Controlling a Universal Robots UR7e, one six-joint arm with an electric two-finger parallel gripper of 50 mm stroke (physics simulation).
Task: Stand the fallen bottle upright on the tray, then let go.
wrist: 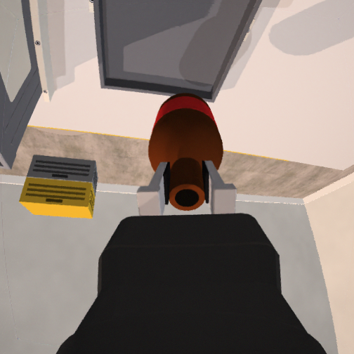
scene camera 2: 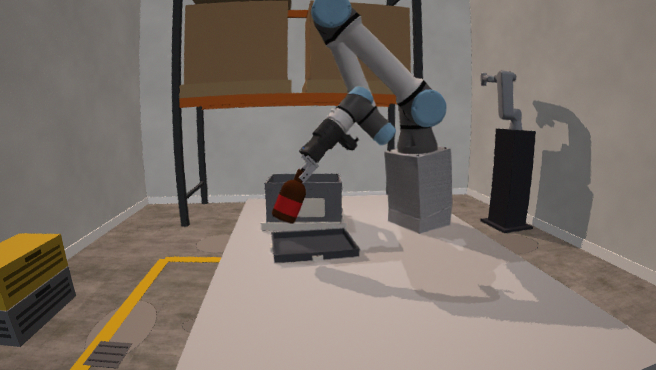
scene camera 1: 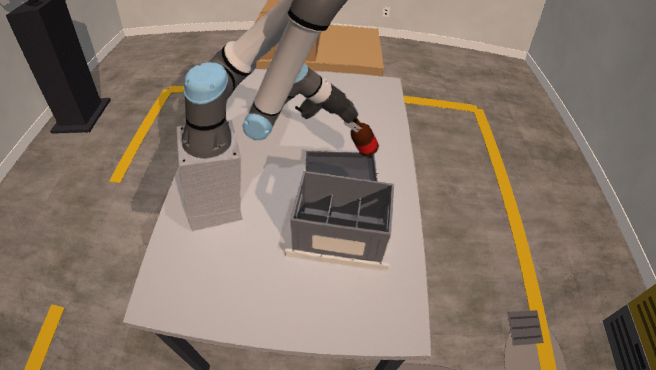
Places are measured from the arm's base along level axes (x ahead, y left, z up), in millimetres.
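Pixels of known places: gripper, fingertip midpoint: (scene camera 2: 299, 179) (scene camera 1: 357, 126); arm's base, link origin: (scene camera 2: 417, 149) (scene camera 1: 206, 140).
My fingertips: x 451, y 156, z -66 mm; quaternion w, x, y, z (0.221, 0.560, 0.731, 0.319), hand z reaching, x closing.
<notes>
Ahead of a thing's pixels: the offset from my fingertips to its top centre. "pt": to the spot under its first point. Level surfaces: height alone.
A brown bottle {31 mm up, 22 mm ahead, 8 mm left} (scene camera 1: 363, 138) (scene camera 2: 290, 199) (wrist: 185, 132) with a red label hangs in the air, neck up and tilted, its base leaning to the left in the second scene view. My gripper (scene camera 1: 356, 126) (scene camera 2: 303, 172) (wrist: 185, 173) is shut on its neck, one finger on each side. The dark shallow tray {pt 204 mm down, 39 mm back, 79 mm left} (scene camera 1: 340, 154) (scene camera 2: 316, 257) (wrist: 150, 91) lies on the table. The bottle is above the level of the tray, near its outer side; in the wrist view its base overlaps the tray's near rim. The exact height is hard to tell.
A taller grey crate {48 mm down, 45 mm back, 273 mm right} (scene camera 1: 340, 242) (scene camera 2: 331, 187) with compartments stands beside the tray, with a pale strip (scene camera 1: 336, 259) (scene camera 2: 303, 226) along its foot. The robot's pedestal (scene camera 1: 212, 192) (scene camera 2: 419, 192) stands on the same table {223 mm down} (scene camera 1: 300, 310) (scene camera 2: 320, 325).
</notes>
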